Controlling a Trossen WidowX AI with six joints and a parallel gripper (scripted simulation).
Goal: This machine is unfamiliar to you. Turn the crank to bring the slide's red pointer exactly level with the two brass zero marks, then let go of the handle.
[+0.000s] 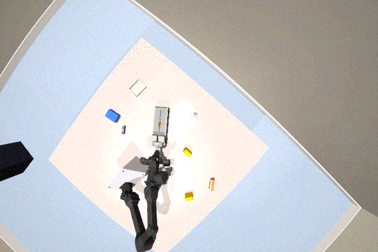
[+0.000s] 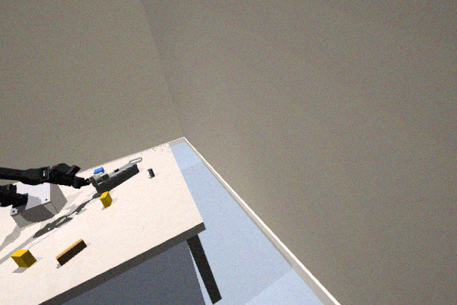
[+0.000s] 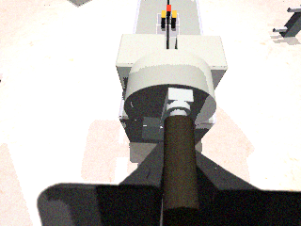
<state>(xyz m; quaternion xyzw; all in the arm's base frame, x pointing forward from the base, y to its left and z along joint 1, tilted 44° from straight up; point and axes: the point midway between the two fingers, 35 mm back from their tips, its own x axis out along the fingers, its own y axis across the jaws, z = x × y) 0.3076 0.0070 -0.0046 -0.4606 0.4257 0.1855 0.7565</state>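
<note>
Right now the red pointer is 130 mm ahead of my gripper tip, 120 mm to the left of it and 10 mm below it. Also, from my gripper tip: blue block (410 mm to the left, 100 mm behind, 70 mm below); then crank (20 mm above); then dark brown crank handle (30 mm above, 10 mm to the right, 10 mm behind).
</note>
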